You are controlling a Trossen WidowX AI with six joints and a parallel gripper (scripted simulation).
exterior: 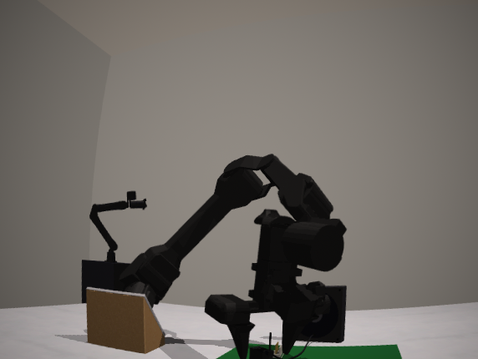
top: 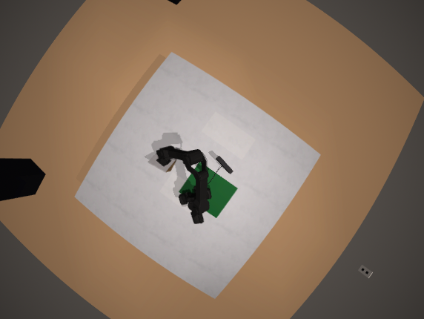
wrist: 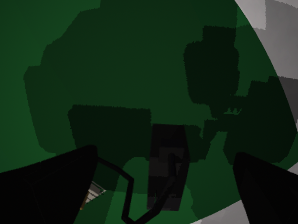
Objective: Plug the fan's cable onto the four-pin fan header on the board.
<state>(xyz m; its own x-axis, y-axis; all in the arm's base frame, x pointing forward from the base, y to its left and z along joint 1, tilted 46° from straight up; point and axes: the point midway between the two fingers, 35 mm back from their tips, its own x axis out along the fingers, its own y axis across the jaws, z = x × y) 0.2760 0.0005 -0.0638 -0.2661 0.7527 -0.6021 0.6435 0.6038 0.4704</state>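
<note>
The four-pin header is 90 mm to the left of my gripper tip and 20 mm below it. Round my gripper tip: green board (60 mm ahead, 50 mm to the left, 40 mm below); then black fan (40 mm ahead, 230 mm to the left, 40 mm above); then black fan plug (10 mm behind, 10 mm to the left).
</note>
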